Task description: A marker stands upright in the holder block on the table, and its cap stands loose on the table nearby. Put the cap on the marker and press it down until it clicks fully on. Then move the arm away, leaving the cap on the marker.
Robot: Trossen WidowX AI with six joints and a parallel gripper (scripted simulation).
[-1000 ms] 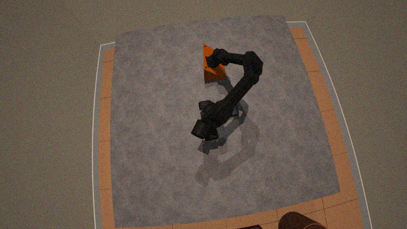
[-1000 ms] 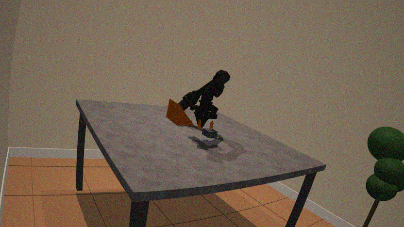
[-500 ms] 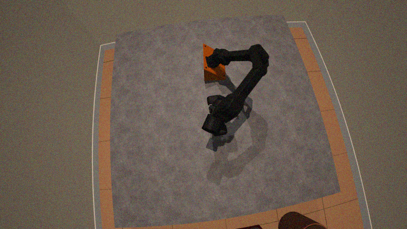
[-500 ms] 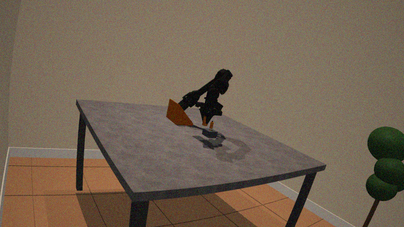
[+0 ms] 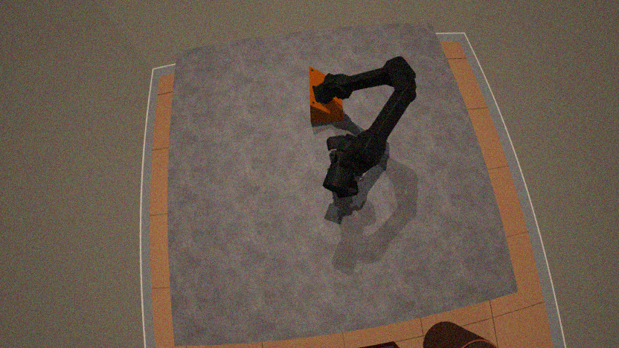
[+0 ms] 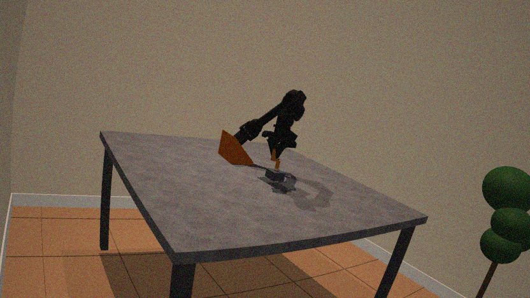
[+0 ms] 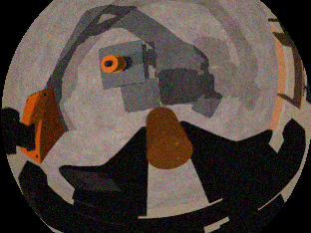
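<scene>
The dark grey holder block is 10 cm below my gripper tip, 7 cm to the left of it and 4 cm behind it. Also, from my gripper tip: orange cap: 1 cm above.
</scene>
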